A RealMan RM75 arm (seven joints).
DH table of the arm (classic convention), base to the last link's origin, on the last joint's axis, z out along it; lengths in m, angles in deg. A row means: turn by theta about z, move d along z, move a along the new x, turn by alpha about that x. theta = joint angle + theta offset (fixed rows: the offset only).
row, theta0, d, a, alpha
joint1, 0, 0.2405, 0, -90
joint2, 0, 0, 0, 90
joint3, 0, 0.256, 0, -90
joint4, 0, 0, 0, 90
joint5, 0, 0.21, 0, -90
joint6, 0, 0, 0, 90
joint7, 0, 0.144, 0, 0
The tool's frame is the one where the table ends.
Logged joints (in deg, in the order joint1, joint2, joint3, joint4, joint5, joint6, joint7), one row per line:
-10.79 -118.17 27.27 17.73 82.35 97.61 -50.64
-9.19 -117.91 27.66 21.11 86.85 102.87 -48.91
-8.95 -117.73 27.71 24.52 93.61 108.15 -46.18
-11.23 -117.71 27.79 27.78 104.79 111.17 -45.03
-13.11 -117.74 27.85 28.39 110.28 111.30 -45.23
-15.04 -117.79 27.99 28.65 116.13 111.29 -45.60
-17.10 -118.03 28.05 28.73 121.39 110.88 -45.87
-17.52 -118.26 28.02 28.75 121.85 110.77 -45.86
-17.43 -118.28 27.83 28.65 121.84 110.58 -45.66
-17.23 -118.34 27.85 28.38 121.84 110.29 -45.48
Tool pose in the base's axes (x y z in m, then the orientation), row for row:
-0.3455 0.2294 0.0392 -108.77 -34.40 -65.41
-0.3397 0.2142 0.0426 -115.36 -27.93 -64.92
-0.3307 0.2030 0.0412 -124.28 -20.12 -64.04
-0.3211 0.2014 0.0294 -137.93 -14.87 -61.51
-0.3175 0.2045 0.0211 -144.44 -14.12 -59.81
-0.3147 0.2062 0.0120 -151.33 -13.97 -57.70
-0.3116 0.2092 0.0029 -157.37 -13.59 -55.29
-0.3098 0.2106 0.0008 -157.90 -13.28 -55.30
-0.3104 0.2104 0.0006 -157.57 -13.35 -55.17
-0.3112 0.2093 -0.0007 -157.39 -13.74 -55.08
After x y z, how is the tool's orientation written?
As a rotation vector, in degrees.
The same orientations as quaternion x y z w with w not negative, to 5 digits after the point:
-0.75416 -0.23851 -0.45352 0.41070
-0.78861 -0.19093 -0.44380 0.38037
-0.83003 -0.13438 -0.42771 0.33175
-0.88143 -0.09503 -0.39308 0.24400
-0.90166 -0.08814 -0.37336 0.19963
-0.92016 -0.08494 -0.35085 0.15162
-0.93463 -0.08071 -0.32837 0.11014
-0.93553 -0.07868 -0.32764 0.10601
-0.93521 -0.07923 -0.32744 0.10902
-0.93492 -0.08162 -0.32718 0.11047

